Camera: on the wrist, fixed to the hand. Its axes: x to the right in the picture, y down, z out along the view.
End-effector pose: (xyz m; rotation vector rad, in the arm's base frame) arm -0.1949 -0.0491 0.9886 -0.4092 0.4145 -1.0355
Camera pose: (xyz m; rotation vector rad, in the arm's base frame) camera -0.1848 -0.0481 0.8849 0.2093 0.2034 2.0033
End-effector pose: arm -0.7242 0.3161 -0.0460 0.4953 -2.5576 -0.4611
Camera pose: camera -0.7111 0.3431 0.0538 -2.9256 -0.7336 0.5559
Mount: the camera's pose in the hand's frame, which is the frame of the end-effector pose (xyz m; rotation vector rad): 0.0177 0.0608 -0.0828 -0.0944 -0.4684 3.0452
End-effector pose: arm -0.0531 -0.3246 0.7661 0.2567 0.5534 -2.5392
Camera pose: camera -0.0299 -0.3441 0.6664 0.1096 -0.1995 0.4504
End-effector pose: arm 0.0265 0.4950 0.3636 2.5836 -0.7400 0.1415
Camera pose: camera 0.0116 0.4774 0.4653 0.7162 2.9355 -0.2175
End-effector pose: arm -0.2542 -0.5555 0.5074 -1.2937 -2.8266 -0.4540
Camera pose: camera -0.2307 -0.5263 0.6047 2.8864 -1.2028 -0.0962
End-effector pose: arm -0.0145 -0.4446 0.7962 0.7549 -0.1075 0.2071
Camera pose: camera -0.0091 -0.3418 0.7799 0.1619 1.5292 -2.5799
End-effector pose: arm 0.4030 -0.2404 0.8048 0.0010 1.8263 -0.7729
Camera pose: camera 0.3478 -0.1572 0.7749 1.7137 -0.1253 1.3675
